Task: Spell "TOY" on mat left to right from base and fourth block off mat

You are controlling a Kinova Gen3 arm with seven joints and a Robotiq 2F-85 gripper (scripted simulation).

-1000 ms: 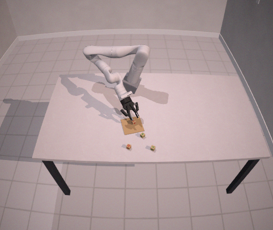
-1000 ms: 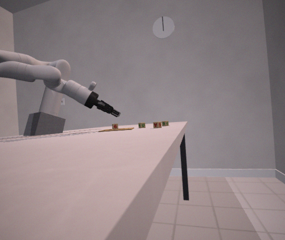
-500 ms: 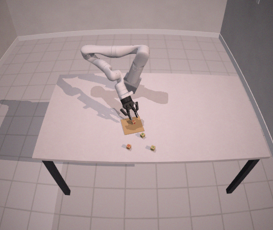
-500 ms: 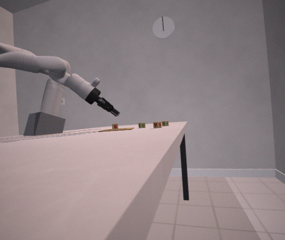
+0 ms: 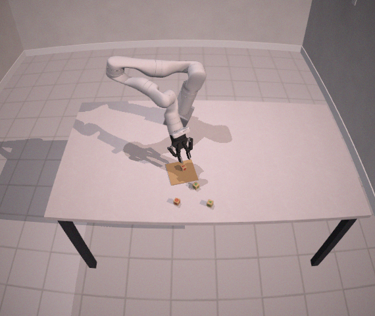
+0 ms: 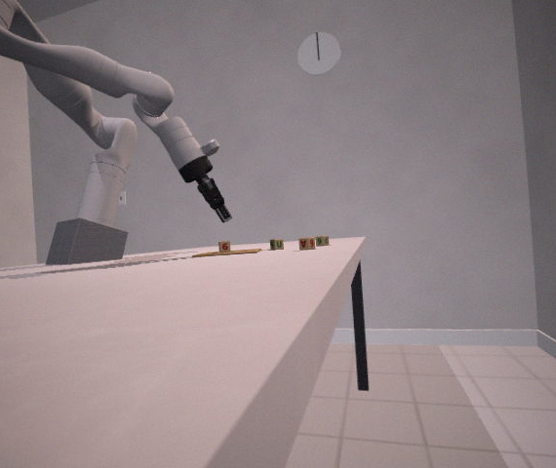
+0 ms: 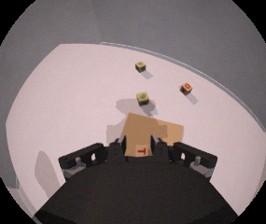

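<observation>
Now: the mat 9 cm below my hand, 2 cm ahead of it and 1 cm to the right of it.
</observation>
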